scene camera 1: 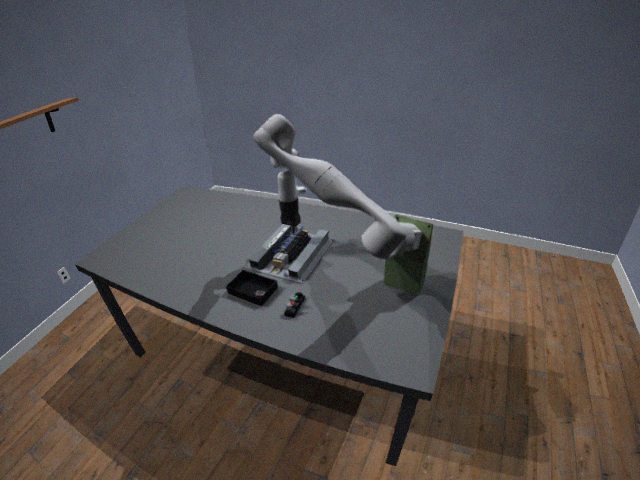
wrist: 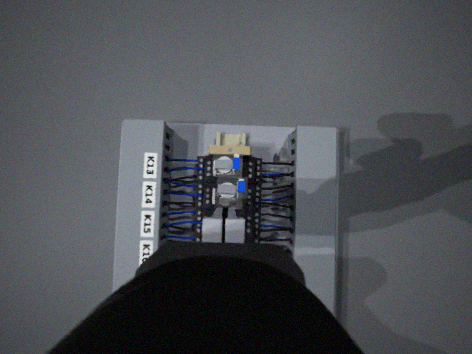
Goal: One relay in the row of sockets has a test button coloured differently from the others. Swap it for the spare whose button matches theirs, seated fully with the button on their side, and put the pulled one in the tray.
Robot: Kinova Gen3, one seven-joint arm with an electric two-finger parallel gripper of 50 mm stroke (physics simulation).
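Places are measured from the arm's base along level axes (x left, y back, z up), in centimetres.
Pixels of known places: gripper, between the fingertips: [scene camera 1: 294, 232] [wrist: 225, 219]; arm's base, origin of its link: [scene camera 1: 408, 236].
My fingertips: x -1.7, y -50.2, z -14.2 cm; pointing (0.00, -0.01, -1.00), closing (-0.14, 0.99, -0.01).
Observation:
Ahead of a thing's pixels: the offset from my fingertips to its top centre. "spot": to the spot under its first point. Level surfaces: height alone.
The socket row @(spot: dy +2.1, dx +4.7, dz -3.6 cm) [scene camera 1: 293, 246] runs between two grey ducts. In the wrist view, one relay @(dy -0.6, dx -4.9, dz +0.1 cm) [wrist: 223, 165] with a blue button is level with label K13, and another relay @(dy +0.0, dx -2.2, dz +0.6 cm) [wrist: 227, 192] with a blue button is level with K14. My gripper [scene camera 1: 293, 227] [wrist: 225, 219] is shut and empty, over the row by K15, just beside the K14 relay; it hides the sockets beyond. The spares @(dy +20.9, dx +31.1, dz -2.2 cm) [scene camera 1: 294, 304] stand close together near the table's front, showing green and red spots; their separate shapes are too small to tell. The black tray @(spot: dy +1.8, dx +37.7, dz -5.6 cm) [scene camera 1: 242, 296] holds a small pale patch I cannot identify.
The left duct @(dy -8.0, dx +6.6, dz -2.7 cm) [wrist: 131, 210] carries the labels; the right duct @(dy +9.8, dx +4.1, dz -2.7 cm) [wrist: 316, 210] [scene camera 1: 311, 252] stands opposite. Thin wires run from both to the sockets. A beige end block @(dy -0.8, dx -6.7, dz -3.0 cm) [wrist: 230, 149] closes the row. A green upright panel [scene camera 1: 404, 271] stands by the arm's base on the table @(dz -7.0 cm) [scene camera 1: 170, 242].

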